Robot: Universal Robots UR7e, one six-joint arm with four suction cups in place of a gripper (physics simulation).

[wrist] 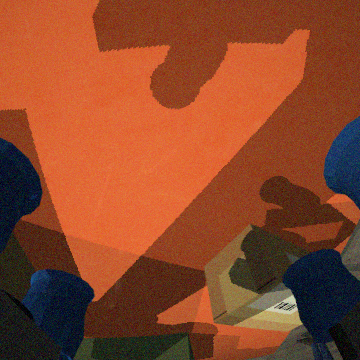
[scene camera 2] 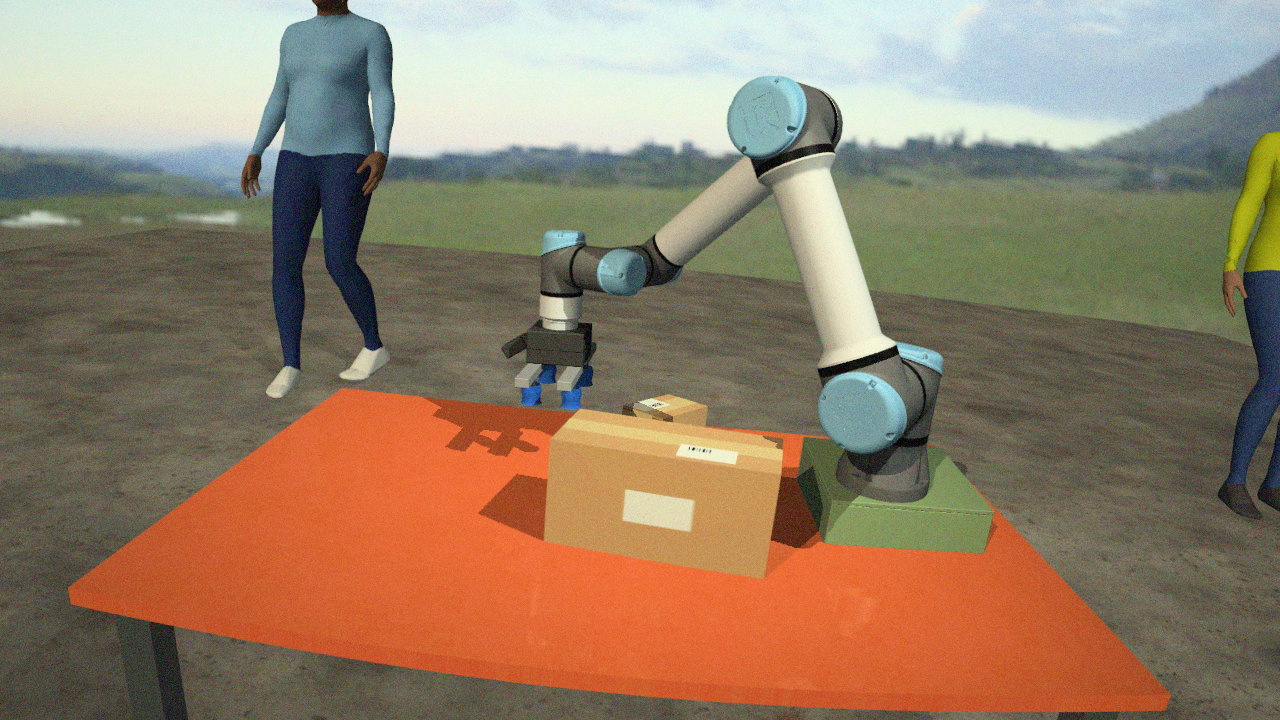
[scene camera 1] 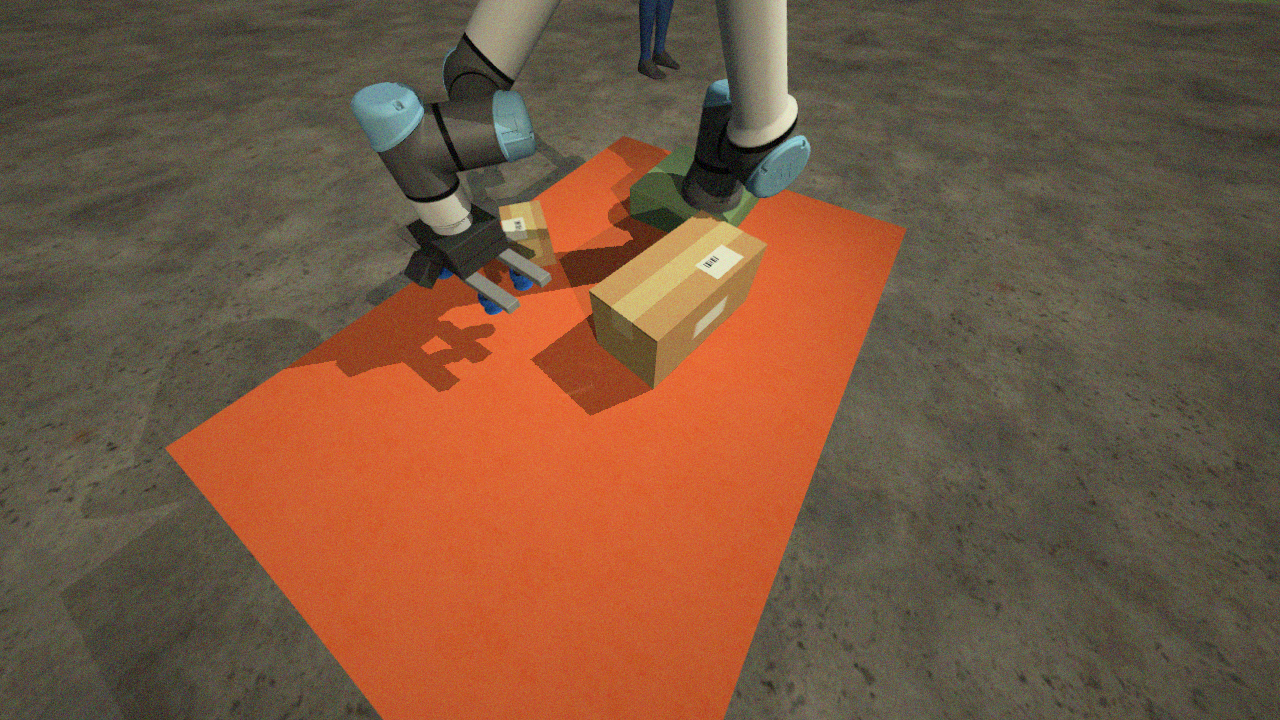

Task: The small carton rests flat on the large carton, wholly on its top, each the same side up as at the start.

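Where they show: end effector, tool point: (wrist: pixel 187 239) (scene camera 2: pixel 558 392); arm's base, origin of the base link: (scene camera 2: pixel 881 482) (scene camera 1: pixel 711 194).
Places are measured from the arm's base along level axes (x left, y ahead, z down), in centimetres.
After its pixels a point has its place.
The large carton (scene camera 1: pixel 684 291) {x 16.3, y 39.4, z -7.8 cm} (scene camera 2: pixel 590 465) {x 19.4, y 44.8, z -5.0 cm} stands on the orange table, with tape and a barcode label on its top and a pale label on its long side. The small carton (scene camera 1: pixel 526 223) {x -27.9, y 36.7, z -0.3 cm} (scene camera 2: pixel 687 411) {x -27.1, y 32.2, z -0.3 cm} (wrist: pixel 219 290) {x -21.7, y 38.3, z 2.8 cm} stands apart from it, near the table's far edge, partly in shadow; its barcode label shows. In scene camera 2 the large carton hides its lower part. My gripper (scene camera 1: pixel 484 285) {x -17.5, y 55.8, z -3.8 cm} (scene camera 2: pixel 556 386) {x -17.5, y 55.8, z -3.8 cm} is open: its blue suction cups hang in the air above the table beside the small carton, touching neither carton, with nothing on them.
The arm's base stands on a green block (scene camera 1: pixel 657 195) {x -10.1, y 9.2, z -0.5 cm} (scene camera 2: pixel 908 530) {x 8.2, y -3.5, z 4.4 cm} (wrist: pixel 140 347) {x -7.0, y 10.4, z 5.1 cm} close to both cartons, on the orange table (scene camera 1: pixel 554 537) {x 21.4, y 79.8, z 7.6 cm} (scene camera 2: pixel 358 573) {x 35.5, y 71.4, z 7.6 cm} (wrist: pixel 150 150) {x -15.2, y 55.0, z 7.7 cm}. A person in light blue (scene camera 2: pixel 329 98) and one in yellow (scene camera 2: pixel 1264 232) stand beyond the table.
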